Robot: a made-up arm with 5 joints.
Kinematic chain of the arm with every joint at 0, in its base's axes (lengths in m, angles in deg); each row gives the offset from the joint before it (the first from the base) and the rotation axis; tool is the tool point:
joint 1: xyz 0 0 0.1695 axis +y
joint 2: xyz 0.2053 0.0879 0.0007 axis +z
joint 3: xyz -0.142 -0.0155 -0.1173 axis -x
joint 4: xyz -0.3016 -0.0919 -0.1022 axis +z
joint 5: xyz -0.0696 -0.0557 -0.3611 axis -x
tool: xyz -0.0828 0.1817 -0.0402
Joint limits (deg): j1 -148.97..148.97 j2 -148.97..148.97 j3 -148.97..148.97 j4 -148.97..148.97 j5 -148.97..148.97
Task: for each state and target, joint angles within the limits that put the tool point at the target. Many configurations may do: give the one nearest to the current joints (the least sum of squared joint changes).
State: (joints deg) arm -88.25 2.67 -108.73 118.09 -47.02
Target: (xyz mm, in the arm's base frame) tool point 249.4 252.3 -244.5
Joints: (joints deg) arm -84.31 24.49 -104.44 113.25 -48.18
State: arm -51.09 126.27 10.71 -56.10 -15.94
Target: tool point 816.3 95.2 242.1
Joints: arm -45.66 148.97 37.13 -76.11 -14.65
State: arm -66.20 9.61 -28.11 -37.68 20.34
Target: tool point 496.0 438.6 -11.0
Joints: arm -94.98 0.49 -33.97 -55.95 1.03
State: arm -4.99 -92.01 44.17 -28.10 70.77
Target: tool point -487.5 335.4 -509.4
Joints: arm 5.46 -45.17 12.95 -22.55 86.52
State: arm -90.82 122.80 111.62 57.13 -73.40
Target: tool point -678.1 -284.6 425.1
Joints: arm -142.56 123.54 120.25 59.25 -60.61
